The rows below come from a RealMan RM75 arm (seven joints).
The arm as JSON. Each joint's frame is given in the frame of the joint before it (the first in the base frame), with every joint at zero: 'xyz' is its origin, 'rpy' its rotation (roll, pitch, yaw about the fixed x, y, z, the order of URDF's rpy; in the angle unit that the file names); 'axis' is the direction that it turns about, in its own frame. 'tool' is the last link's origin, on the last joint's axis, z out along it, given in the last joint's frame.
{
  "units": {
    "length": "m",
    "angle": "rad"
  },
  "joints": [
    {
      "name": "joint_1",
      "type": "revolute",
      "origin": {
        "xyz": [
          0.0,
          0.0,
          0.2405
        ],
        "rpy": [
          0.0,
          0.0,
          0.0
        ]
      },
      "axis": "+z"
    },
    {
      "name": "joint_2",
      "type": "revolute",
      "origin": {
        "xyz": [
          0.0,
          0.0,
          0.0
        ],
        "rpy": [
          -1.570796,
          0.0,
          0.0
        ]
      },
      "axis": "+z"
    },
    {
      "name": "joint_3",
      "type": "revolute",
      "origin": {
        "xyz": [
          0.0,
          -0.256,
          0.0
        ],
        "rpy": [
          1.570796,
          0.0,
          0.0
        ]
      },
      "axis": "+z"
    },
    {
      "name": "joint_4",
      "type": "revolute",
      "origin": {
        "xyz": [
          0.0,
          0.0,
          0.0
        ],
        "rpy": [
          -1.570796,
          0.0,
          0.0
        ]
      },
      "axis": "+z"
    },
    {
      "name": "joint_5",
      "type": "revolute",
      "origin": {
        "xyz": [
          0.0,
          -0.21,
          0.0
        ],
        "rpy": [
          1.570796,
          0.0,
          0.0
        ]
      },
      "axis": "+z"
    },
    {
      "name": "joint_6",
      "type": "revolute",
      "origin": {
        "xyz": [
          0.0,
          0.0,
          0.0
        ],
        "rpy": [
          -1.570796,
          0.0,
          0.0
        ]
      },
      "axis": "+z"
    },
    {
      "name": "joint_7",
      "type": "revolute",
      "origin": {
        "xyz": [
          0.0,
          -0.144,
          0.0
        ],
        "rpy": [
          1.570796,
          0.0,
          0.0
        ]
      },
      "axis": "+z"
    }
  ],
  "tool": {
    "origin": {
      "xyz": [
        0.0,
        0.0,
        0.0
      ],
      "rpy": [
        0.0,
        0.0,
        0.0
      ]
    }
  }
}
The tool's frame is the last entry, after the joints.
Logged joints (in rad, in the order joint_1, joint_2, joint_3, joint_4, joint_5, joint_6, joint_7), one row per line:
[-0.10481, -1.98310, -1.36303, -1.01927, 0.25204, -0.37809, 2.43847]
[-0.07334, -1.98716, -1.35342, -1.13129, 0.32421, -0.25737, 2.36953]
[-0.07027, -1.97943, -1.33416, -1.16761, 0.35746, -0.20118, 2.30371]
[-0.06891, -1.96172, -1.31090, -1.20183, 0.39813, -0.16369, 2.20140]
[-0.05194, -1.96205, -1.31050, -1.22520, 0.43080, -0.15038, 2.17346]
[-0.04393, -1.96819, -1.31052, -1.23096, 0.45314, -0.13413, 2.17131]
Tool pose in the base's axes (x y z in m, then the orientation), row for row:
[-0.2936, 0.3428, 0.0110, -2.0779, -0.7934, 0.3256]
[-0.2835, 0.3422, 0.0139, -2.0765, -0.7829, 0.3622]
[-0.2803, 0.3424, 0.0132, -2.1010, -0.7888, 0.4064]
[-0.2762, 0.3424, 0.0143, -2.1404, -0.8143, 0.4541]
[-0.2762, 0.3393, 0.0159, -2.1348, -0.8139, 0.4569]
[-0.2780, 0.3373, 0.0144, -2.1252, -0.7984, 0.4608]
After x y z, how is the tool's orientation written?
As angles about the fixed x, y, z axes (roll, pitch, yaw), in radians.
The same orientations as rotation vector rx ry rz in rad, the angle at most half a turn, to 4 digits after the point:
[-1.8080, -0.7740, -0.6072]
[-1.7937, -0.8004, -0.5723]
[-1.7911, -0.8373, -0.5616]
[-1.7888, -0.8835, -0.5768]
[-1.7825, -0.8865, -0.5716]
[-1.7799, -0.8845, -0.5485]

